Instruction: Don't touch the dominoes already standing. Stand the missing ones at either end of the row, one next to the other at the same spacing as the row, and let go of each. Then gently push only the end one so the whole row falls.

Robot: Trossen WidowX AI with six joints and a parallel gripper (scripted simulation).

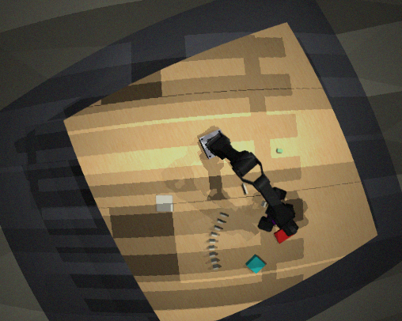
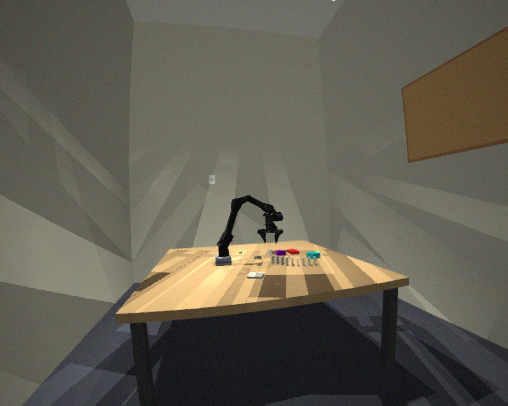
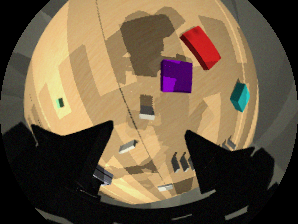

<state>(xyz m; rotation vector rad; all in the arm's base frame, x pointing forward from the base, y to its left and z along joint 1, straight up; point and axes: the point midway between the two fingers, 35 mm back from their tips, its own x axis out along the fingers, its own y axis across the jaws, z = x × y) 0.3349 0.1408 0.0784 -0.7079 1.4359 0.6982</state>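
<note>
The purple block is 80 mm ahead of my gripper tip, 30 mm to the left of it and 80 mm below it. From my gripper tip the other things lie so: cyan block 280 mm ahead, 110 mm to the right, 80 mm below; red block 180 mm ahead, 70 mm to the left, 90 mm below; small green cube 220 mm behind, 150 mm to the left, 90 mm below.
</note>
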